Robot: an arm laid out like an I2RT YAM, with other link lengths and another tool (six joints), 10 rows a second.
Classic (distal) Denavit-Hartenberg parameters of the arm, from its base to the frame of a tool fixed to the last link. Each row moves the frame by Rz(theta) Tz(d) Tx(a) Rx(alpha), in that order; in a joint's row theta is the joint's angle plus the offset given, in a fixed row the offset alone. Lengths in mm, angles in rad.
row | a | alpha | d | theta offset
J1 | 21.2 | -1.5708 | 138.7 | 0
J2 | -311.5 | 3.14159 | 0 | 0
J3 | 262.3 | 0 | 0 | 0.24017
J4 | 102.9 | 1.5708 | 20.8 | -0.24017
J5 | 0 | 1.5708 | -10.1 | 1.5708
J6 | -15.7 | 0.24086 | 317 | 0.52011
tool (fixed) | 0 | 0 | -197.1 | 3.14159
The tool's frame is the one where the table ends.
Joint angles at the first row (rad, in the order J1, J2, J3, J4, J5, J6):
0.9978, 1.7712, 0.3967, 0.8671, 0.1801, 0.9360
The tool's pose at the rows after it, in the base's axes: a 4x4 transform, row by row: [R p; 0 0 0 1], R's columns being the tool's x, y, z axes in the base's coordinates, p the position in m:
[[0.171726, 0.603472, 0.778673, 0.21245], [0.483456, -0.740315, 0.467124, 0.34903], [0.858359, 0.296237, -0.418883, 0.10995], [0, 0, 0, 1]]
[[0.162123, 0.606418, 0.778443, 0.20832], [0.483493, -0.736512, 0.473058, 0.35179], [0.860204, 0.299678, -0.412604, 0.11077], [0, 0, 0, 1]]
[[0.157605, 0.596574, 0.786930, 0.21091], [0.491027, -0.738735, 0.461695, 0.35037], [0.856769, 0.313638, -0.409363, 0.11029], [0, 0, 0, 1]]
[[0.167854, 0.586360, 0.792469, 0.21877], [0.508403, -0.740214, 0.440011, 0.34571], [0.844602, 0.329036, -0.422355, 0.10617], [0, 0, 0, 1]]
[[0.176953, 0.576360, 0.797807, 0.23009], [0.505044, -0.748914, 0.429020, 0.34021], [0.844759, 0.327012, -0.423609, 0.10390], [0, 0, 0, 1]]
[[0.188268, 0.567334, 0.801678, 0.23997], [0.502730, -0.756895, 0.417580, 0.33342], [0.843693, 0.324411, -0.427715, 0.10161], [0, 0, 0, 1]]
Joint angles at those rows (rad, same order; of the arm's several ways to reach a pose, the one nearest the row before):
1.0165, 1.7675, 0.3929, 0.8669, 0.1900, 0.9400
1.0319, 1.7671, 0.3912, 0.8732, 0.2001, 0.9393
1.0282, 1.7657, 0.3927, 0.8687, 0.2116, 0.9291
1.0048, 1.7689, 0.4017, 0.8441, 0.2092, 0.9164
0.9672, 1.7853, 0.4057, 0.8582, 0.1879, 0.9067
0.9311, 1.7962, 0.4064, 0.8666, 0.1670, 0.8990

